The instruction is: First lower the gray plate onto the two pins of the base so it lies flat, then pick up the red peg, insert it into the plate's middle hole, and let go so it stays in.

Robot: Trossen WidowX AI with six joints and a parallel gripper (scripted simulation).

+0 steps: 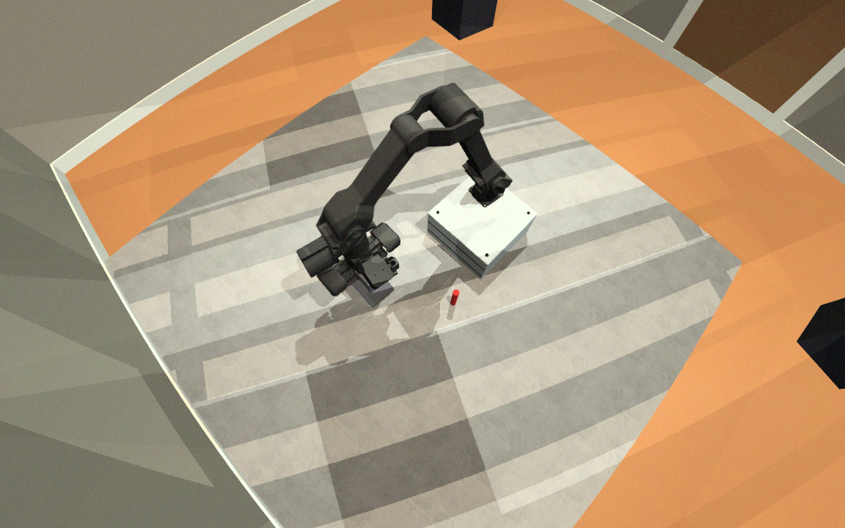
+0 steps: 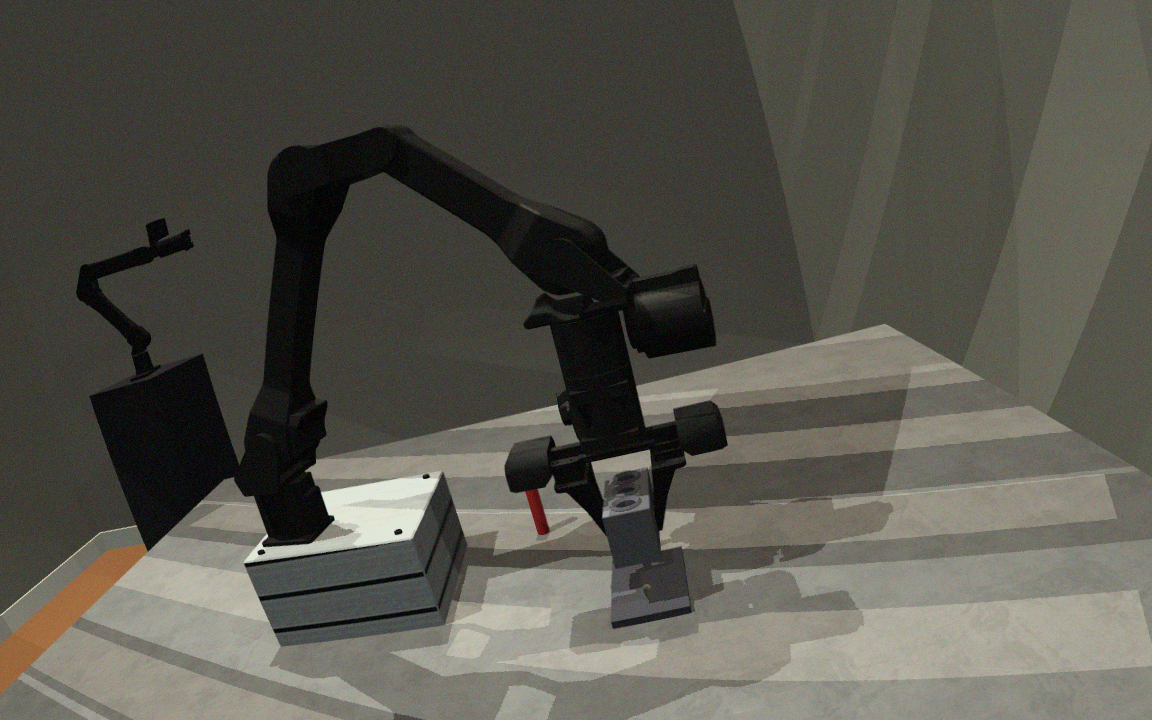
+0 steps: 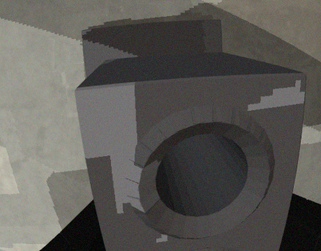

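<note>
Right now the base is 5 cm below my gripper tip. Round my gripper tip: gray plate (3 cm above); red peg (14 cm behind, 17 cm to the left, 2 cm below).
</note>
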